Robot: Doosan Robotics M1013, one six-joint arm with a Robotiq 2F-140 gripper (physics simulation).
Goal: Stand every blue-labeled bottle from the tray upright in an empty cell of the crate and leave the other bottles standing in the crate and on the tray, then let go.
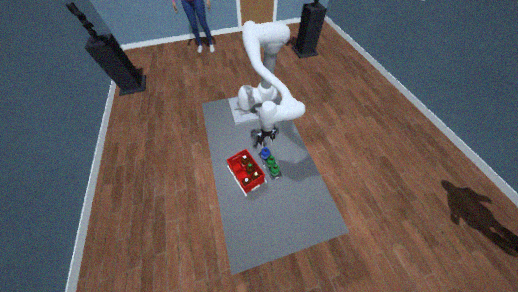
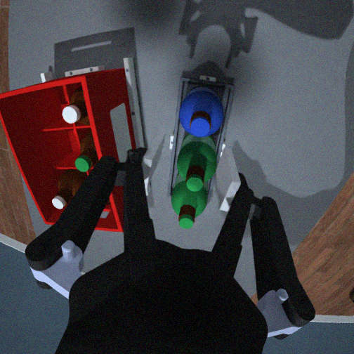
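Where they show: gripper, between the fingertips: (image 1: 265, 144); arm's base, origin of its link: (image 1: 246, 107).
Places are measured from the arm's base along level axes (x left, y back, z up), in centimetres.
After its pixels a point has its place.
A blue-labeled bottle (image 1: 265, 153) @[x 0.7, y -63.7, z 8.2 cm] (image 2: 201, 107) with a blue cap stands at one end of the narrow grey tray (image 1: 279, 176) @[x 7.4, y -83.2, z -3.0 cm] (image 2: 230, 100). Two green bottles, one nearer the blue one (image 1: 271, 161) @[x 3.0, y -72.5, z 8.6 cm] (image 2: 196, 157) and one farther along (image 1: 274, 170) @[x 2.7, y -80.8, z 8.4 cm] (image 2: 189, 199), stand in line with it. The red crate (image 1: 256, 184) @[x -14.2, y -86.0, z 3.2 cm] (image 2: 112, 87) beside the tray holds several brown bottles, including a white-capped one (image 1: 245, 157) @[x -17.0, y -64.6, z 12.9 cm] (image 2: 71, 114) and a green-capped one (image 1: 250, 166) @[x -15.3, y -73.3, z 12.4 cm] (image 2: 83, 162). Bare cells show along its far side from the tray. My gripper (image 1: 265, 142) @[x 1.2, y -61.9, z 19.3 cm] (image 2: 191, 150) is partly open, empty, above the tray.
A grey mat (image 1: 285, 220) @[x -0.7, y -117.6, z -3.2 cm] (image 2: 285, 95) lies under the crate and tray. The arm's white base plate (image 1: 243, 117) @[x -6.3, y -12.1, z -0.3 cm] is behind them. Two black pedestals (image 1: 112, 62) (image 1: 310, 30) and a standing person (image 1: 196, 20) are farther back. A person's shadow falls on the floor at right.
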